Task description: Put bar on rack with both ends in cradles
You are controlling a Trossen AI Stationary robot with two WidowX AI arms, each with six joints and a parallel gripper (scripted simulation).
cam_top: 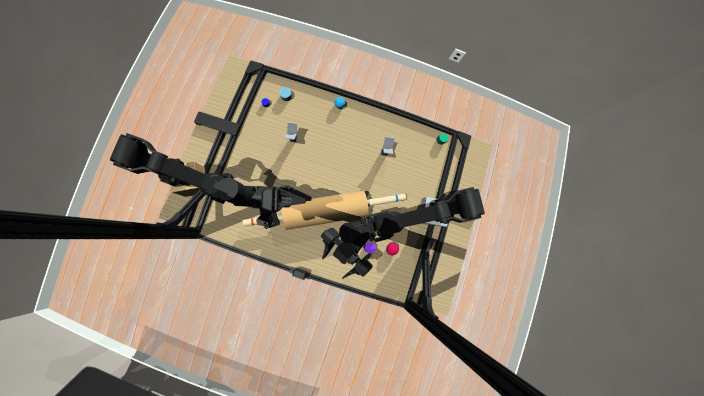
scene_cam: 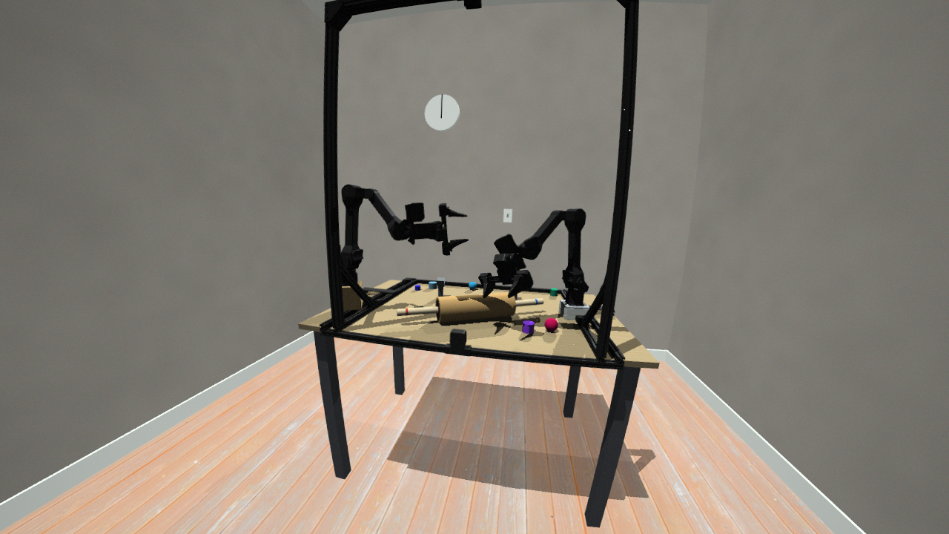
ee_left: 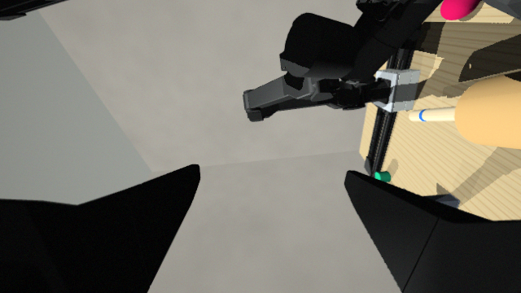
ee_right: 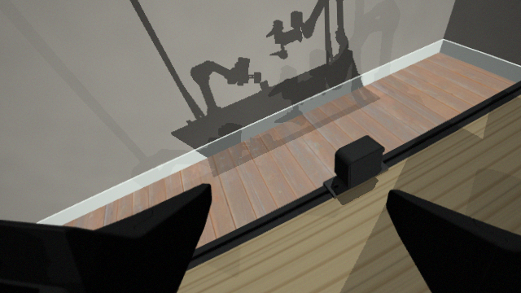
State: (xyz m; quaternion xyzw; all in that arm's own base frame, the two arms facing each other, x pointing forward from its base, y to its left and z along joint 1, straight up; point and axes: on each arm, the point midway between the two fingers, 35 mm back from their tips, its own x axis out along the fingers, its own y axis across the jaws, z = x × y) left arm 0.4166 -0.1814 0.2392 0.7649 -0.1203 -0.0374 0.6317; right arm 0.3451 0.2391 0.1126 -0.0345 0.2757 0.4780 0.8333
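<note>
My right gripper is now 170 mm short of the bar, 120 mm above it and 60 mm to the right of it. Round my right hand: red ball (210 mm to the right, 140 mm below, 60 mm ahead); then purple cylinder (150 mm below, 120 mm to the right, 50 mm ahead); then green cylinder (530 mm ahead, 380 mm to the right, 150 mm below).
</note>
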